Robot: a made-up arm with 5 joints.
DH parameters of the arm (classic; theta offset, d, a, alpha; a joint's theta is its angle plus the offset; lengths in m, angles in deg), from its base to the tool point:
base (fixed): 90 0.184 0 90
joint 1: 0 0.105 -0.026 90
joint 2: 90 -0.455 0.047 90
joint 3: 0 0.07 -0.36 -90
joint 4: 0 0.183 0.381 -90
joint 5: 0 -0.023 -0.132 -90
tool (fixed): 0 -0.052 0 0
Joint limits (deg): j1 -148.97..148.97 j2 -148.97..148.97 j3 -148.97..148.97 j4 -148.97..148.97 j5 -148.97..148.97
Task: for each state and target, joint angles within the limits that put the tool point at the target. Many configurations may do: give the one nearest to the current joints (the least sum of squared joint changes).
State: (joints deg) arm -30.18 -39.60 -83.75 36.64 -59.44
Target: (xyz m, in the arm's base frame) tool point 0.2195 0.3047 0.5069
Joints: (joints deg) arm -25.34 -48.36 -120.87 15.60 -51.14
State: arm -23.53 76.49 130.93 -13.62 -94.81
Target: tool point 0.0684 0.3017 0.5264
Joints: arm -44.98 78.87 124.38 18.58 -120.15
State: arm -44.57 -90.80 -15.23 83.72 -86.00
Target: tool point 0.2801 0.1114 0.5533
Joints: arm -51.70 -80.03 -18.17 71.15 -76.53
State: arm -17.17 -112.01 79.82 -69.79 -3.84
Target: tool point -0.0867 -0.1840 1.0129
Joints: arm -12.72 -115.59 83.78 -80.12 -1.41
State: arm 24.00 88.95 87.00 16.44 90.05
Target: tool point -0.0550 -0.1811 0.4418
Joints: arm 61.11 71.07 69.71 24.05 104.29
